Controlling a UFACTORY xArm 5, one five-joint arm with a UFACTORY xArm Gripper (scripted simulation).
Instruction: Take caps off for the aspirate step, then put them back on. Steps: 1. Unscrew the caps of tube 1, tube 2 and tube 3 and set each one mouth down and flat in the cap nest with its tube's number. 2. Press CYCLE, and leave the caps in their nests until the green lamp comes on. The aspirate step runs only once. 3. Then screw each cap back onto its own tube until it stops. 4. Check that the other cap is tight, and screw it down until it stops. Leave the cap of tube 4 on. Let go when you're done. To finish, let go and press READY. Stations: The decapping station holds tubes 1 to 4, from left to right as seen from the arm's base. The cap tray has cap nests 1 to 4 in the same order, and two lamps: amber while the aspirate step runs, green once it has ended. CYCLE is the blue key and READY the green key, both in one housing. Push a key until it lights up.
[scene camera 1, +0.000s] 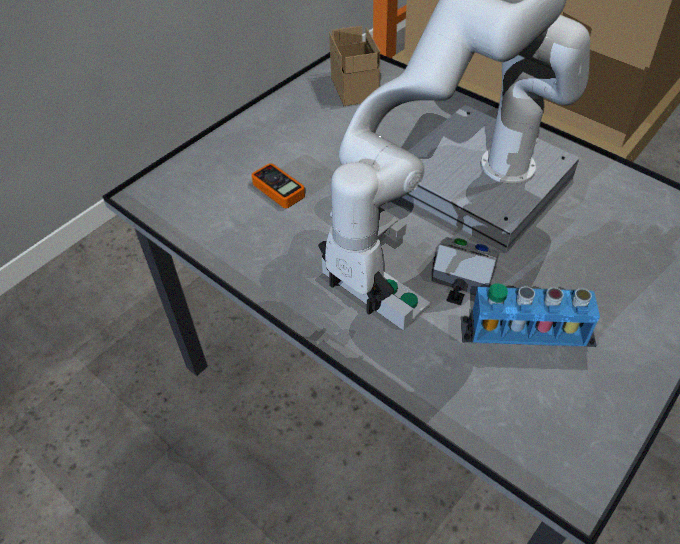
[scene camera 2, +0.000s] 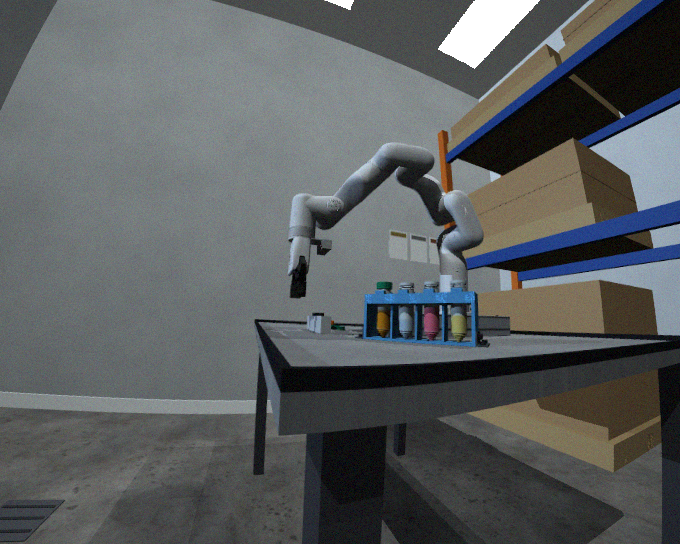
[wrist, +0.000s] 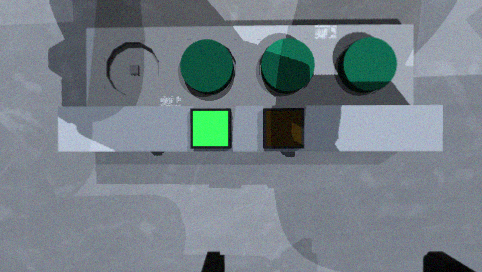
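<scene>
Visible: a cardboard box and my gripper; scene camera 2 shows the gripper too.
</scene>
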